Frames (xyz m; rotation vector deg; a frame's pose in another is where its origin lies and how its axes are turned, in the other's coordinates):
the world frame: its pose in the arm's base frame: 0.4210 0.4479 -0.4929 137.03 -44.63 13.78
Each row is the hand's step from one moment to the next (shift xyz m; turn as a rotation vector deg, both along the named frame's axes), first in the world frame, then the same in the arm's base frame.
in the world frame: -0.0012 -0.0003 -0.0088 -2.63 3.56 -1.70
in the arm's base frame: -0.0007 0.0060 0.0065 -4.19 -0.02 2.22
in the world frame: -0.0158 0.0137 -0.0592 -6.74 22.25 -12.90
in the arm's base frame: -0.0200 0.0342 0.0487 -18.30 -3.40 18.99
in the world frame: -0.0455 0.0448 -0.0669 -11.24 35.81 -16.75
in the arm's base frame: -0.0622 0.0329 0.0601 -29.83 -7.69 27.21
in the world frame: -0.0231 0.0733 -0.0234 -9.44 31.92 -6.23
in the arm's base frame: -0.0613 -0.0222 0.0470 -26.24 -12.34 17.49
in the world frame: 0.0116 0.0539 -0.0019 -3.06 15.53 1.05
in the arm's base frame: -0.0221 -0.0391 0.0320 -11.58 -9.18 5.77
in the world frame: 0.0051 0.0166 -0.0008 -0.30 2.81 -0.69
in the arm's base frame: -0.0056 -0.0126 0.0106 -1.88 -1.25 1.83
